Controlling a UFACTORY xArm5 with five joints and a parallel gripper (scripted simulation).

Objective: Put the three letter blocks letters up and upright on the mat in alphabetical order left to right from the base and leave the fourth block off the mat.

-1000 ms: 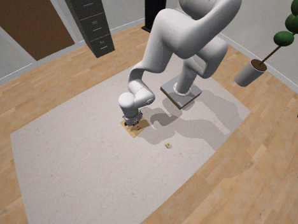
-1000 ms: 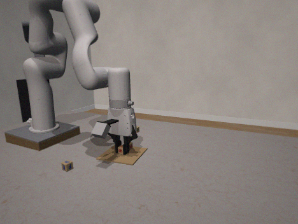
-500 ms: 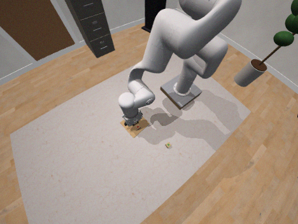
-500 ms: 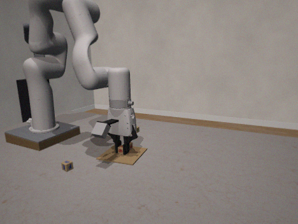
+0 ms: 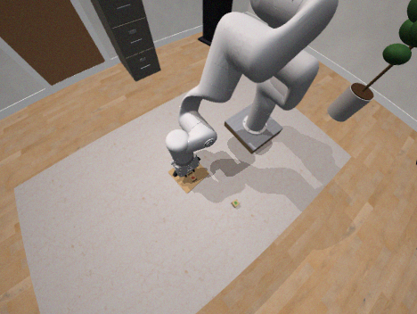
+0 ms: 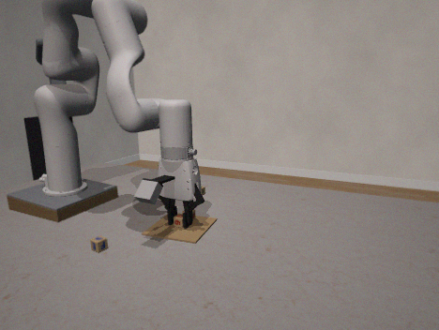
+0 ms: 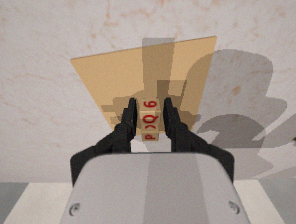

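Right now my hand is 20 mm above the tan mat. Also, from my hand: blue-lettered block (150 mm to the right, 130 mm behind, 10 mm below).
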